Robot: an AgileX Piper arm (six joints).
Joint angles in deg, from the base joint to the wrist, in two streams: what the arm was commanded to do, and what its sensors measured. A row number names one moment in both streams.
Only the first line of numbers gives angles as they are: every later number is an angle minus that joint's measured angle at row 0.
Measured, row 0:
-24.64 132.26 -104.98 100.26 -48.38 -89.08
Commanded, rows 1 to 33:
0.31 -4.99 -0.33 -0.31 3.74 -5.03
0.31 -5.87 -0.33 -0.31 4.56 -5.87
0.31 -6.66 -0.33 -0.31 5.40 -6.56
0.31 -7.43 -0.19 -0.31 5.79 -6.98
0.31 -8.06 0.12 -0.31 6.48 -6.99
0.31 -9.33 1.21 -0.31 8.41 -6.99
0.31 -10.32 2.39 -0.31 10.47 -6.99
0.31 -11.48 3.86 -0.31 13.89 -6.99
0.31 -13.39 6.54 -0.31 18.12 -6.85
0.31 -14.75 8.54 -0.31 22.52 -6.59
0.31 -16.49 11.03 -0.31 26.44 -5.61
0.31 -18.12 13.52 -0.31 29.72 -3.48
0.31 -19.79 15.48 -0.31 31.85 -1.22
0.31 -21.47 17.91 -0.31 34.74 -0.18
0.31 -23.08 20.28 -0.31 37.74 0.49
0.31 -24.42 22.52 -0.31 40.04 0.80
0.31 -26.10 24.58 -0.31 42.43 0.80
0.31 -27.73 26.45 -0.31 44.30 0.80
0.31 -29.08 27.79 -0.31 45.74 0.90
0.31 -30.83 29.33 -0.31 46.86 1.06
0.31 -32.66 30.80 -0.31 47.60 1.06
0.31 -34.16 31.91 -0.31 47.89 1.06
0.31 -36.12 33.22 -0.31 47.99 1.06
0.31 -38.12 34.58 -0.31 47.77 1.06
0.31 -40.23 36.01 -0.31 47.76 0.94
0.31 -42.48 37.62 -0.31 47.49 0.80
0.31 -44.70 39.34 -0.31 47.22 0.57
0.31 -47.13 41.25 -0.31 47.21 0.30
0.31 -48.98 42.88 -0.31 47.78 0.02
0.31 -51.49 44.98 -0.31 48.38 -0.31
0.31 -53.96 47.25 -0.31 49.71 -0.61
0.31 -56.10 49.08 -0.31 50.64 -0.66
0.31 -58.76 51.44 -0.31 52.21 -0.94
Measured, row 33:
0.13 -50.11 44.35 0.00 47.87 0.53
